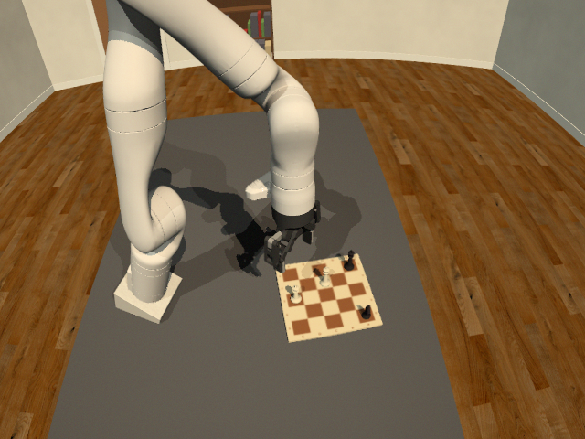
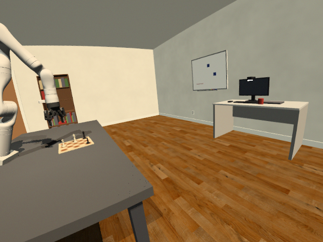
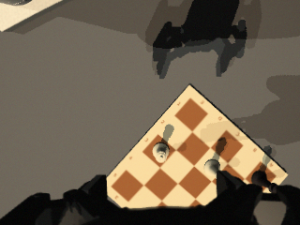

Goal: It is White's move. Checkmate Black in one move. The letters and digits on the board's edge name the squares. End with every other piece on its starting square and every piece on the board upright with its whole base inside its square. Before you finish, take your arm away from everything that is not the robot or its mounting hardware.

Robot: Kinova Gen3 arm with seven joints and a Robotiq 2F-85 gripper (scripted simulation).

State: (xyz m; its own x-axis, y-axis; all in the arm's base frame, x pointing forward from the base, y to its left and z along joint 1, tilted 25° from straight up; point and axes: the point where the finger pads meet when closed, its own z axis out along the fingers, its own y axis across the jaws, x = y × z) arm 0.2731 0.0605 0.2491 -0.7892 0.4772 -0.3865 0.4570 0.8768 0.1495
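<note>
Now: the small white piece 140 mm below my hand. From my hand the other things lie so: black king 130 mm ahead, 110 mm to the left, 140 mm below; then chessboard 70 mm ahead, 20 mm to the left, 170 mm below; then tall white piece 70 mm ahead, 50 mm to the left, 140 mm below.
</note>
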